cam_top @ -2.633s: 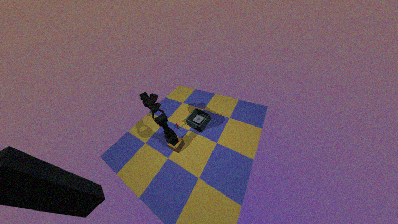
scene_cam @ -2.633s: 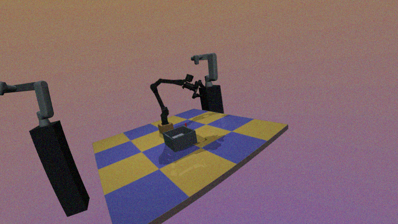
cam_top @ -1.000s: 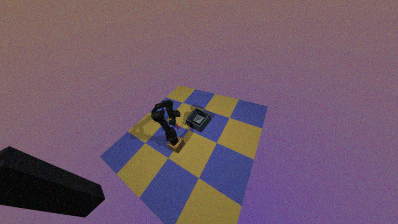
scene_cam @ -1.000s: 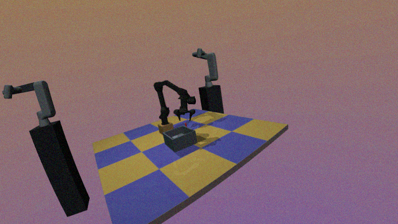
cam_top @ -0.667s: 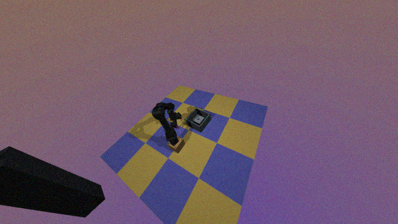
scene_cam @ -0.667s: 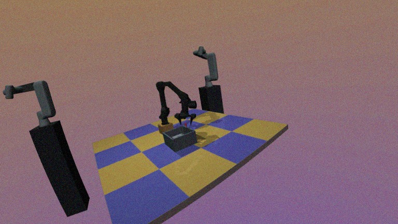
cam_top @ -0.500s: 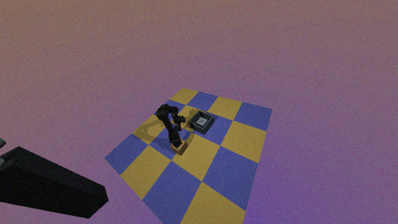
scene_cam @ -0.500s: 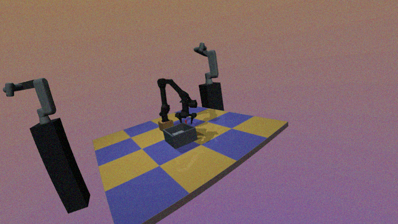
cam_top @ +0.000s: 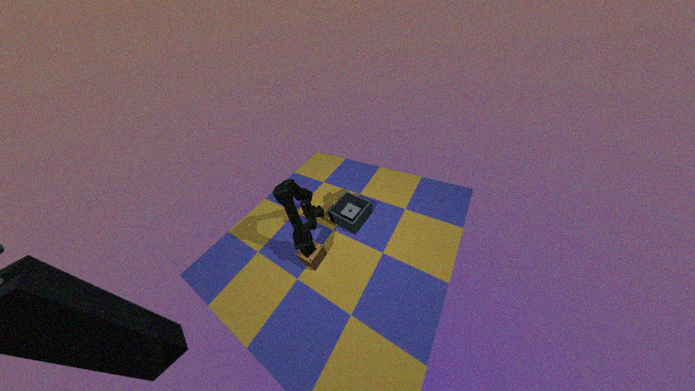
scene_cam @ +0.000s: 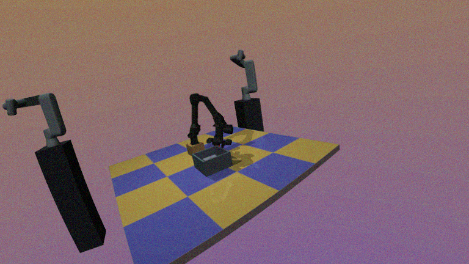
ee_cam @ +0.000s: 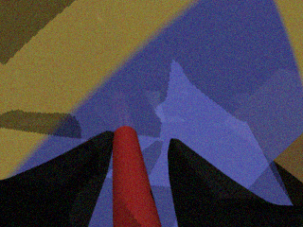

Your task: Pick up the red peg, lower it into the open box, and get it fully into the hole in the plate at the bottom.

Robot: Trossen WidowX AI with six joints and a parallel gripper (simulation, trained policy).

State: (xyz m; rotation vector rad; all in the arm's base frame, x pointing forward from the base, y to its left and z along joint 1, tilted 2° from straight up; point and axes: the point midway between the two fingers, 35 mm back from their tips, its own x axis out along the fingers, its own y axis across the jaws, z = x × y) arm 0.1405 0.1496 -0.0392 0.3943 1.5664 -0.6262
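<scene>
My gripper tip is now 200 mm short of the pale plate, 130 mm to the left of it and 40 mm below it. Also, from my gripper tip: dark box 200 mm ahead, 130 mm to the right, 20 mm above; red peg 30 mm above, 10 mm to the left, 10 mm ahead.
</scene>
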